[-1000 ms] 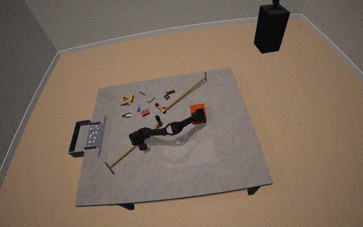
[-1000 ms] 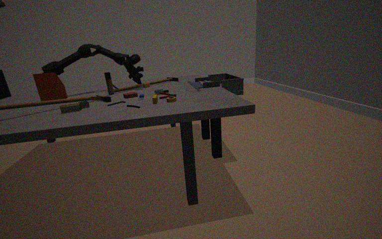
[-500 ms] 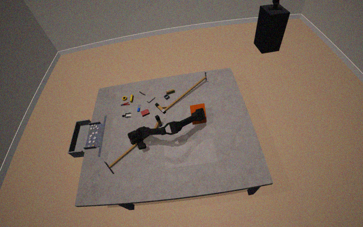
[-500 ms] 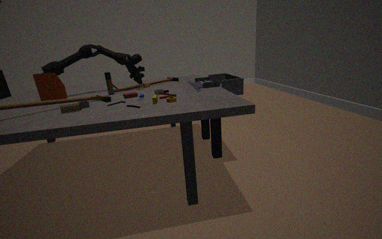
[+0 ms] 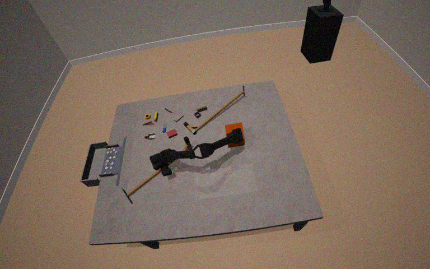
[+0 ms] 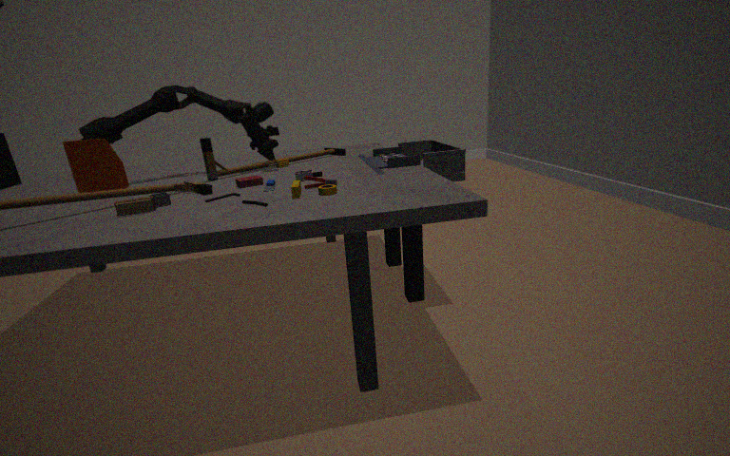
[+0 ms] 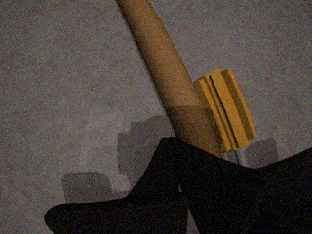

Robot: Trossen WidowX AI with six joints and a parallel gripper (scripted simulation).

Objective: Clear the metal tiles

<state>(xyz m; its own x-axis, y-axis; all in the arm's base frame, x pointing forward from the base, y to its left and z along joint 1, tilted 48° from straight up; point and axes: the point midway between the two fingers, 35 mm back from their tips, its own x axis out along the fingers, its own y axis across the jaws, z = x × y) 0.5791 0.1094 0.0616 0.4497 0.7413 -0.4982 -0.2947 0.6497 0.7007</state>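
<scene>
The long scraper lies 5 cm above my gripper tip, 2 cm ahead of it and 1 cm to the right of it. Round my gripper tip: blue piece 41 cm to the right, 3 cm behind, 1 cm below; then yellow screwdriver 4 cm to the right, 2 cm ahead; then red block 33 cm to the right, 9 cm behind.
</scene>
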